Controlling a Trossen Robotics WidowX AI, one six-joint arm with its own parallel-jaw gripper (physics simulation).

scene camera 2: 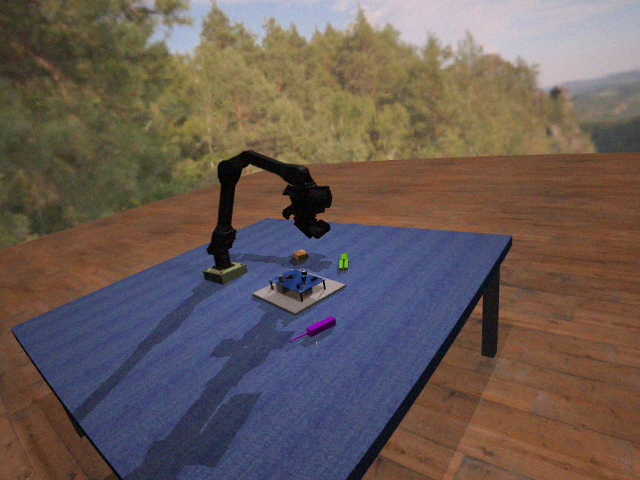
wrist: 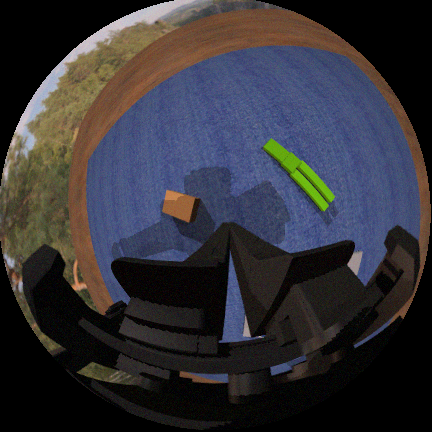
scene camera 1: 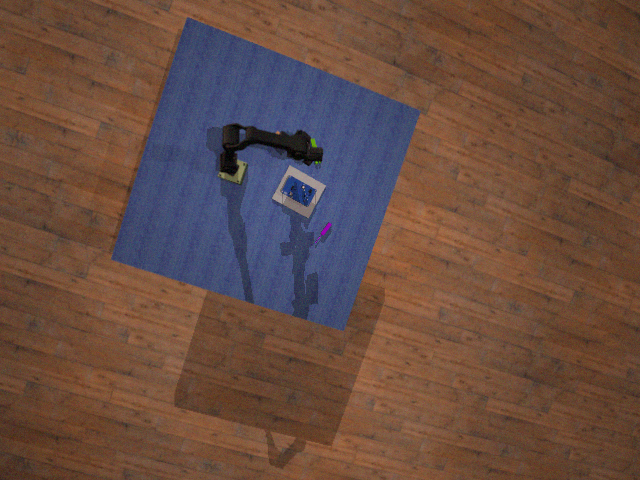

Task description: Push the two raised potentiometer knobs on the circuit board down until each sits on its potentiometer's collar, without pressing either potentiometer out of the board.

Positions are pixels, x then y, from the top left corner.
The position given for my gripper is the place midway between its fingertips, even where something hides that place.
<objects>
My gripper (scene camera 2: 310,237) is shut, with nothing in its grasp. Also in view: a green clip (wrist: 288,160). An orange block (wrist: 183,206) rests on the table.
</objects>
